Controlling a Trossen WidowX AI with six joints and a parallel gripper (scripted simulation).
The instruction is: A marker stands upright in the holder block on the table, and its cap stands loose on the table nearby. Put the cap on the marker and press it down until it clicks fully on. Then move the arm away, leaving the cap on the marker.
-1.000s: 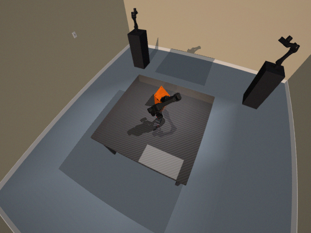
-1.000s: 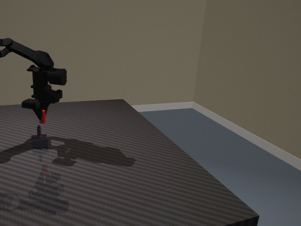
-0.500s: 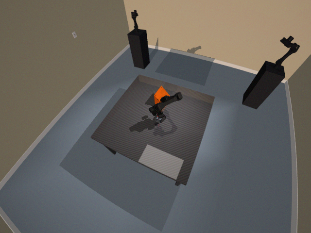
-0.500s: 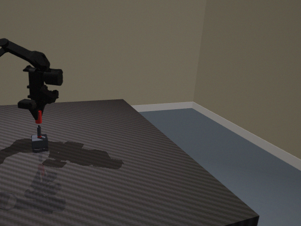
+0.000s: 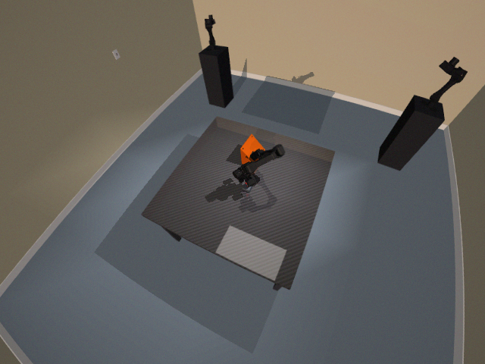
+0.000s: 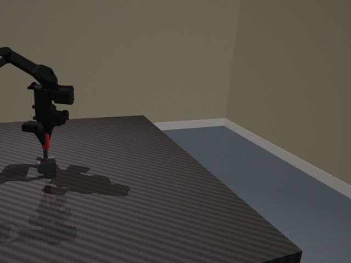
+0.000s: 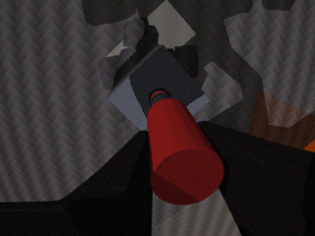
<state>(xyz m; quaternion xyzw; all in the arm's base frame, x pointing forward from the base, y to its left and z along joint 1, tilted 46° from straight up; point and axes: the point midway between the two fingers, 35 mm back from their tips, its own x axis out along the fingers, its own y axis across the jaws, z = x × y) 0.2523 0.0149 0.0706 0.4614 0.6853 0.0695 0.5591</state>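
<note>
The marker lies 30 mm below my gripper tip. The rest, counted from my gripper tip: red cap: 10 mm above; then grey holder block: 80 mm below.
</note>
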